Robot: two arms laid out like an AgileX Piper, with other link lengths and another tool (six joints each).
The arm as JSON. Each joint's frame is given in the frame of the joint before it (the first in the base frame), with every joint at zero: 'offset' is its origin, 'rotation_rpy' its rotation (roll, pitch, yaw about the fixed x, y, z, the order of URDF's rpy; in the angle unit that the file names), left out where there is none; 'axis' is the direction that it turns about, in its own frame. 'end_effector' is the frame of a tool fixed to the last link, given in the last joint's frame.
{
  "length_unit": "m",
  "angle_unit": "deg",
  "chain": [
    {
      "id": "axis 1",
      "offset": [
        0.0,
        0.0,
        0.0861
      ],
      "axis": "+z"
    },
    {
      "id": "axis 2",
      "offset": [
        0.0,
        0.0,
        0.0
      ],
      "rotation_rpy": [
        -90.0,
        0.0,
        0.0
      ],
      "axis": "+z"
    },
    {
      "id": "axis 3",
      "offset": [
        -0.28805,
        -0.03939,
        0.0
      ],
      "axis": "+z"
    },
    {
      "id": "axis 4",
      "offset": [
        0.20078,
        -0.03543,
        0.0
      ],
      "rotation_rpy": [
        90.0,
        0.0,
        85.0
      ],
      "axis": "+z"
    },
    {
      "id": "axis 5",
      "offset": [
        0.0,
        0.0,
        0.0
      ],
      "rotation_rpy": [
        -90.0,
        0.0,
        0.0
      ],
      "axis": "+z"
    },
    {
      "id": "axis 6",
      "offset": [
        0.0,
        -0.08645,
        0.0
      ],
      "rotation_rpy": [
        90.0,
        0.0,
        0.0
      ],
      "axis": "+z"
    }
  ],
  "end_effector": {
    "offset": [
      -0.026,
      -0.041,
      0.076
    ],
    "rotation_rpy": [
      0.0,
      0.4,
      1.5
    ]
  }
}
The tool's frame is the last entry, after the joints.
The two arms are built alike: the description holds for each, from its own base.
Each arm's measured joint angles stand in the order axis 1, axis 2, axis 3, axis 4, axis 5, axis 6.
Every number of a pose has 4 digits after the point. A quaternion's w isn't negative.
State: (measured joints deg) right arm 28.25 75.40 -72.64 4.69 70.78 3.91; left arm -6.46 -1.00 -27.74 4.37 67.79 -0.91
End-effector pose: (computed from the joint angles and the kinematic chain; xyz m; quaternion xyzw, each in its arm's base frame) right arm 0.2337 0.0908 0.2548 -0.1888 0.9640 0.0919 0.1630; left arm 0.0178 -0.0320 0.1770 0.0504 0.8827 0.0141 0.4670
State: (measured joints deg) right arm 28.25 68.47 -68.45 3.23 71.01 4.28; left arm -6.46 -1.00 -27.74 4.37 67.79 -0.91
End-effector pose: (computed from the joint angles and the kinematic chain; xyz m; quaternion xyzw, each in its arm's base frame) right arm 0.2091 0.0732 0.2625 -0.1874 0.9604 0.0868 0.1870; left arm 0.0178 -0.0320 0.1770 0.0504 0.8827 0.0141 0.4670
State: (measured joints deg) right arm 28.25 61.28 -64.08 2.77 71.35 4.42; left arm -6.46 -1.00 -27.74 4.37 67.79 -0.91
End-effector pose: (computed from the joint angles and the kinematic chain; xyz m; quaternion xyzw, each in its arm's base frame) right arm 0.1825 0.0575 0.2656 -0.1865 0.9560 0.0895 0.2082; left arm 0.0178 -0.0320 0.1770 0.0504 0.8827 0.0141 0.4670
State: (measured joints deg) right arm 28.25 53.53 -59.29 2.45 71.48 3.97; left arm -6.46 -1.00 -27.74 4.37 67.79 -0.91
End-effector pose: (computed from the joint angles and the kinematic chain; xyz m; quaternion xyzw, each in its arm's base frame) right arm 0.1552 0.0421 0.2645 -0.1899 0.9494 0.0930 0.2323; left arm 0.0178 -0.0320 0.1770 0.0504 0.8827 0.0141 0.4670
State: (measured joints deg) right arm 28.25 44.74 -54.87 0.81 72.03 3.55; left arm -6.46 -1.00 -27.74 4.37 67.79 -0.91
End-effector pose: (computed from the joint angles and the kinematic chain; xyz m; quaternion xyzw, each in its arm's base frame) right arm 0.1275 0.0226 0.2632 -0.1929 0.9399 0.0877 0.2676; left arm 0.0178 -0.0320 0.1770 0.0504 0.8827 0.0141 0.4670
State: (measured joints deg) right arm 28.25 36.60 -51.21 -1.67 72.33 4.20; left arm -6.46 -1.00 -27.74 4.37 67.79 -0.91
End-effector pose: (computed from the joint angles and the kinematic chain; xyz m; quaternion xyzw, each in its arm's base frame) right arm 0.1049 0.0029 0.2603 -0.1853 0.9303 0.0787 0.3067; left arm 0.0178 -0.0320 0.1770 0.0504 0.8827 0.0141 0.4670
